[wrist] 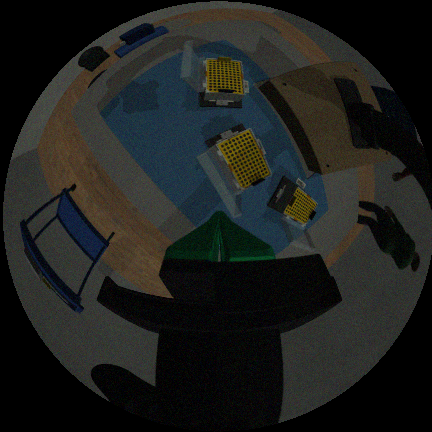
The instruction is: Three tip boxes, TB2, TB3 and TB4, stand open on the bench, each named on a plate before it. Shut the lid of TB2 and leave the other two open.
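Frame: origin at the arm's base, x ahead, y left, z up, level; centimetres.
Seen in the pictures: gripper, fingertip midpoint: (218, 216); arm's base at its link origin: (355, 112).
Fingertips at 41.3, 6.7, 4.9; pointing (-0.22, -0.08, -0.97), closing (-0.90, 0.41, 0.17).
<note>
Pixels of each thing's top centre, then the offset from my fingertips to it, as dx, dy, dz.
- TB2 at its top centre: (248, 159) -9.9, +0.1, -16.8
- TB3 at its top centre: (225, 71) -14.5, -21.5, -16.8
- TB4 at its top centre: (304, 209) -22.0, +19.0, -16.8
TB2 (243, 159) stands in the middle of the blue mat, its yellow tip rack exposed. Its clear lid (218, 182) stands open along the lower-left side. TB3 (224, 76) stands farther up, its clear lid (188, 65) raised on the left. TB4 (302, 206) is at the lower right, its clear lid (300, 236) open below it. The name plates are too small to read. My gripper (218, 216) is shut and empty, its green fingertips together just left of the lower end of TB2's lid in the view; whether they touch it is unclear.
A brown board (320, 125) carrying the black arm mount lies right of the boxes. A blue-framed rack (82, 225) is at the left, past the wooden bench edge (67, 140). A blue object (141, 41) is at the upper left.
</note>
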